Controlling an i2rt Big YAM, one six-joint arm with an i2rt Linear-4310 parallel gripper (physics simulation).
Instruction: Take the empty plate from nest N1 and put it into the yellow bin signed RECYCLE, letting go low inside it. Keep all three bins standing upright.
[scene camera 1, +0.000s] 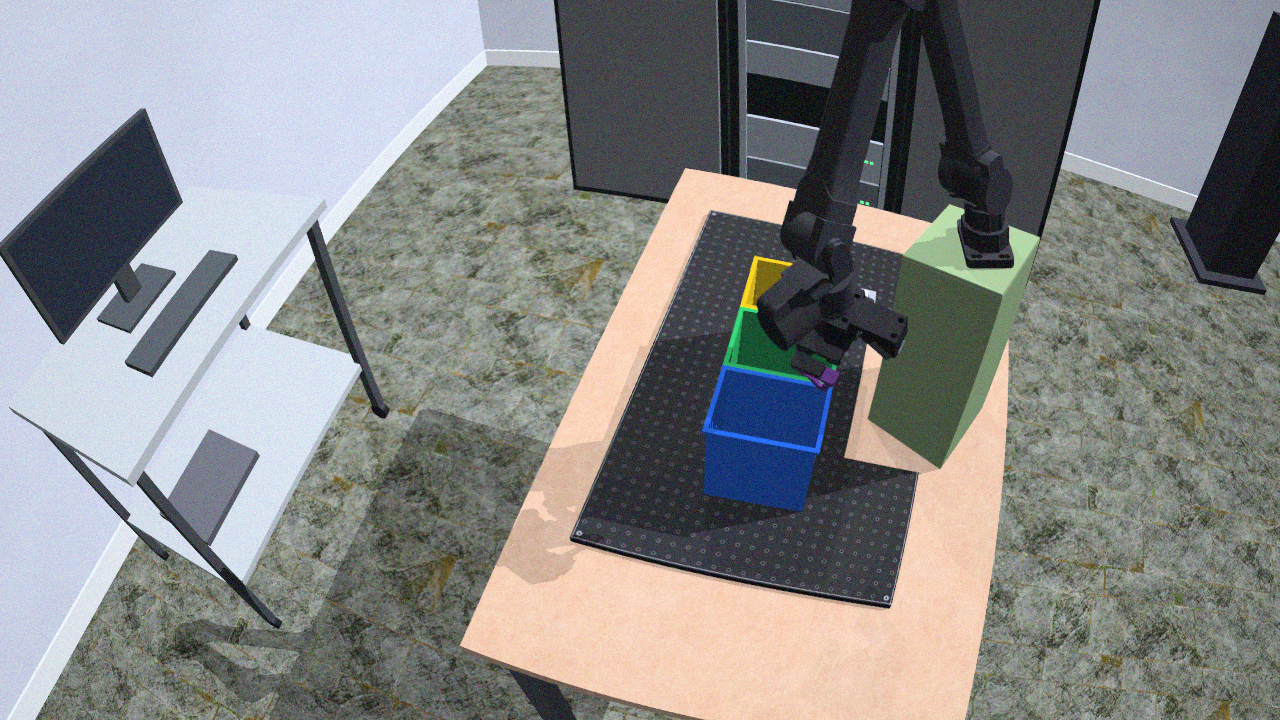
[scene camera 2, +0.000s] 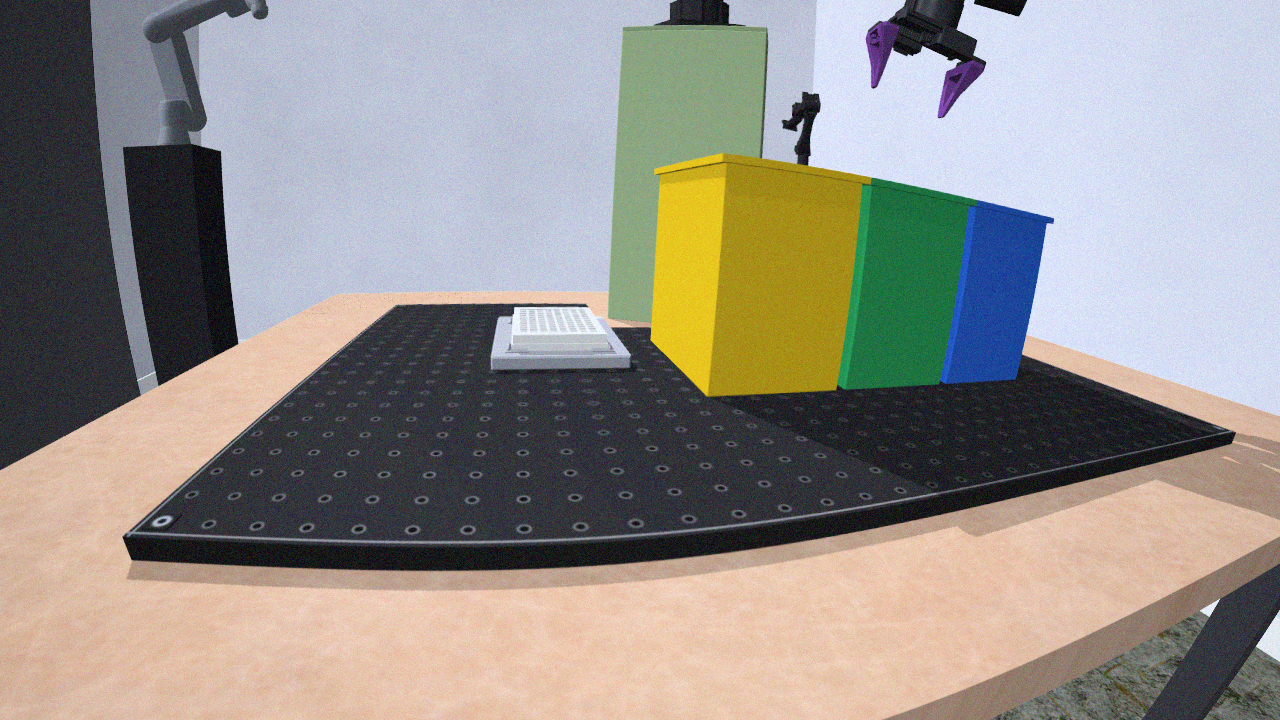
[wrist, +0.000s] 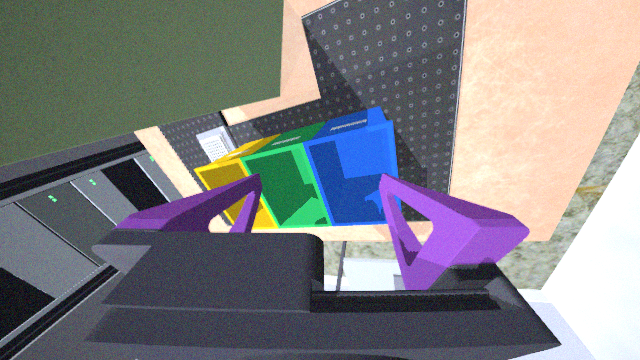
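The white plate sits flat on the light grey nest at one side of the bins. In scene camera 1 the arm hides most of it. The yellow bin stands upright at the end of the bin row nearest the nest. The green bin and the blue bin stand upright beside it. My gripper is open and empty, high above the bins and away from the plate. No bin signs are readable.
A tall green pedestal carries the arm's base and stands close beside the bins. The bins and nest stand on a black perforated board on the wooden table. Dark server racks stand behind the table.
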